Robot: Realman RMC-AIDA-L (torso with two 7-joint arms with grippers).
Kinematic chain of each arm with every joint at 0, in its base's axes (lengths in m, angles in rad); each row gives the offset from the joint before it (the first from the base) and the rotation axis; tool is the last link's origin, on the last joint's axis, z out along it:
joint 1: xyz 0 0 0.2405 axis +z
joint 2: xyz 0 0 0 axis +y
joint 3: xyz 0 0 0.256 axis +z
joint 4: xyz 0 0 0 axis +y
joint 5: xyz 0 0 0.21 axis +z
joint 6: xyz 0 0 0 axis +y
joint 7: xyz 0 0 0.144 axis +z
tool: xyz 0 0 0
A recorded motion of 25 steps. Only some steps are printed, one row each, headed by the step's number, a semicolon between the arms.
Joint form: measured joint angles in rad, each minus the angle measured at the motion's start. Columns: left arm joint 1, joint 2, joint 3, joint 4, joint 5, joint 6, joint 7; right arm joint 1, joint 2, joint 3, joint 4, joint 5, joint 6, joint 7.
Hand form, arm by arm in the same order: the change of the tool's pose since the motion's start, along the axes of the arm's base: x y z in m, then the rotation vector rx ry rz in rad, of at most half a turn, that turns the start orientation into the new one. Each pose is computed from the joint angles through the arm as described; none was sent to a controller.
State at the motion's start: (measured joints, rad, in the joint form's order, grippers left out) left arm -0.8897 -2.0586 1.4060 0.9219 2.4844 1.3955 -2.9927; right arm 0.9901 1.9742 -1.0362 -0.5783 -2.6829 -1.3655 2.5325
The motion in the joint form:
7: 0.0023 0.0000 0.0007 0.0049 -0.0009 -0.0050 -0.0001; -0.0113 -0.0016 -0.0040 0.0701 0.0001 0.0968 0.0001
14: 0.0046 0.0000 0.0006 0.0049 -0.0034 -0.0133 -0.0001; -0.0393 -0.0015 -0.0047 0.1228 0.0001 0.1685 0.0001
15: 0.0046 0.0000 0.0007 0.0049 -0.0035 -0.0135 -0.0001; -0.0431 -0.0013 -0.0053 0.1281 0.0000 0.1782 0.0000
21: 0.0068 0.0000 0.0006 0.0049 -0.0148 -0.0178 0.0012; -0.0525 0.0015 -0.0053 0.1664 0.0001 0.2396 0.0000
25: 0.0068 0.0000 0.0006 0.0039 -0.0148 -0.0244 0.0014; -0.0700 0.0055 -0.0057 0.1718 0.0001 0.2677 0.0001
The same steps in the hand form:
7: 0.0006 0.0006 0.0003 0.0058 -0.0031 -0.0041; 0.0176 0.0002 -0.0072 0.0431 -0.0104 -0.0224
14: 0.0003 0.0013 0.0002 0.0125 -0.0079 -0.0047; 0.0390 -0.0058 -0.0127 0.0741 -0.0187 -0.0598
15: 0.0004 0.0013 0.0002 0.0126 -0.0080 -0.0048; 0.0415 -0.0064 -0.0133 0.0789 -0.0204 -0.0630
21: 0.0011 0.0011 -0.0005 0.0133 -0.0199 -0.0035; 0.0522 -0.0082 -0.0181 0.1074 -0.0267 -0.0751
25: 0.0011 0.0020 -0.0005 0.0185 -0.0215 -0.0055; 0.0599 -0.0109 -0.0199 0.1253 -0.0290 -0.0842

